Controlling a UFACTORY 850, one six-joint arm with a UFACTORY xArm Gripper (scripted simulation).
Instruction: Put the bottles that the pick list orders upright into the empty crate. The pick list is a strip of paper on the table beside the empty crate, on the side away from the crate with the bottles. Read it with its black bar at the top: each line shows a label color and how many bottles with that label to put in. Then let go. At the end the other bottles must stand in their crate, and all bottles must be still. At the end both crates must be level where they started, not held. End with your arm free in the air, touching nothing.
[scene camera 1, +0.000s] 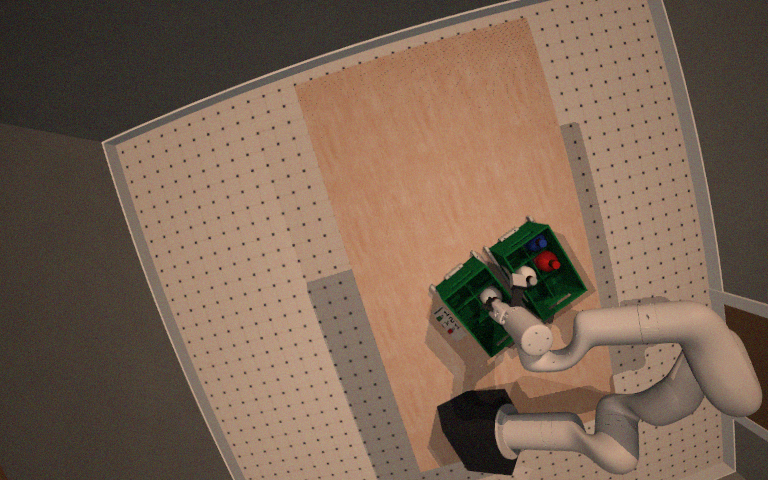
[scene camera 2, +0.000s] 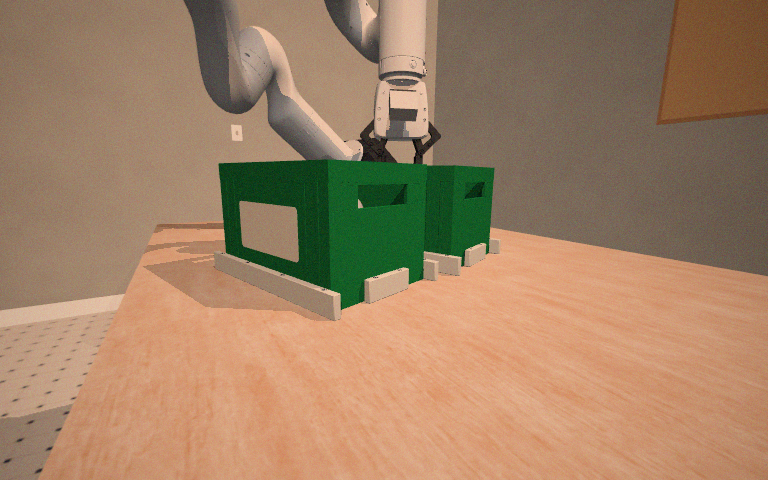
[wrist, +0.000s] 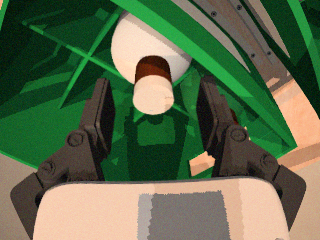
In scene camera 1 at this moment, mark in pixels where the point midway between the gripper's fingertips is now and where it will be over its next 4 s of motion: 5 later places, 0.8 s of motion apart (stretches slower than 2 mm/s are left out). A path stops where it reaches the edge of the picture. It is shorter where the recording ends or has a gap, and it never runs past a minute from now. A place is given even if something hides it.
The gripper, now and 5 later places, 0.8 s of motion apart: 497, 302; 502, 307; 519, 299; 541, 285; 539, 283; 536, 281
